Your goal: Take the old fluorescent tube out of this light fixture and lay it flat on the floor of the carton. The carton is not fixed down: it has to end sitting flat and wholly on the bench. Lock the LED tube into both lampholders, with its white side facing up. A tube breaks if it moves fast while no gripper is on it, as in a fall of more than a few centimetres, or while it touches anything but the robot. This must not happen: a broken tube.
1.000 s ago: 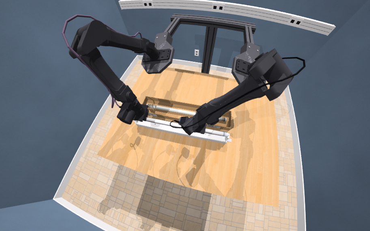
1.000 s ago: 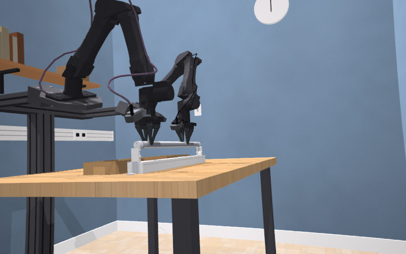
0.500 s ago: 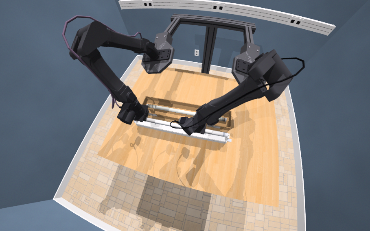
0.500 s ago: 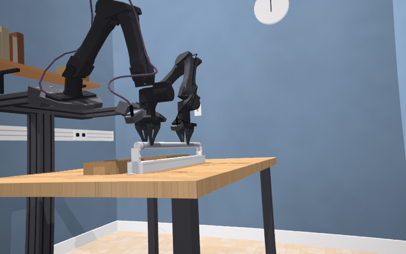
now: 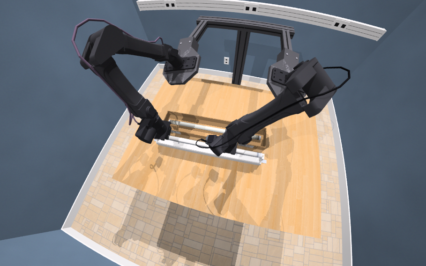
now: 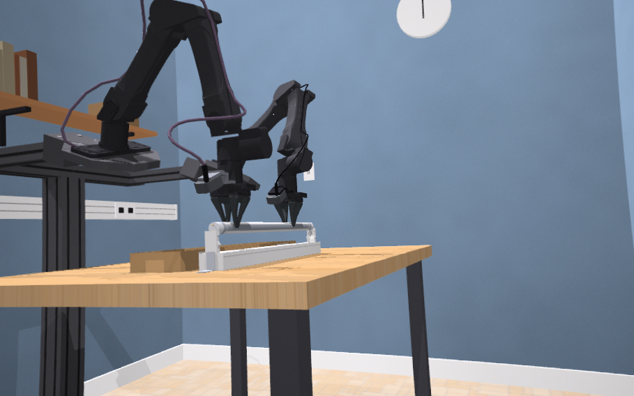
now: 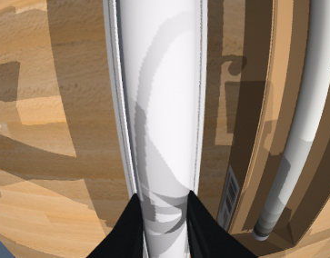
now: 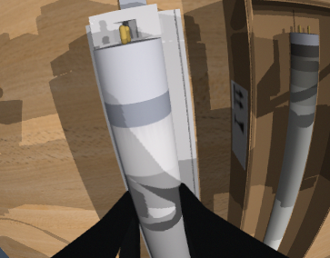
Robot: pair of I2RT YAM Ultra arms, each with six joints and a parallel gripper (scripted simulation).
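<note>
The LED tube is 220 mm to the left of my right hand and 10 mm below it. Round my right hand: light fixture 220 mm to the left, 40 mm below; brown carton 220 mm to the left, 140 mm behind, 70 mm below; old fluorescent tube 220 mm to the left, 140 mm behind, 80 mm below.
The LED tube lies 12 cm to the right of my left hand and 1 cm below it. Round my left hand: light fixture: 12 cm to the right, 4 cm below; then brown carton: 13 cm behind, 12 cm to the right, 8 cm below; then old fluorescent tube: 13 cm behind, 12 cm to the right, 8 cm below.
</note>
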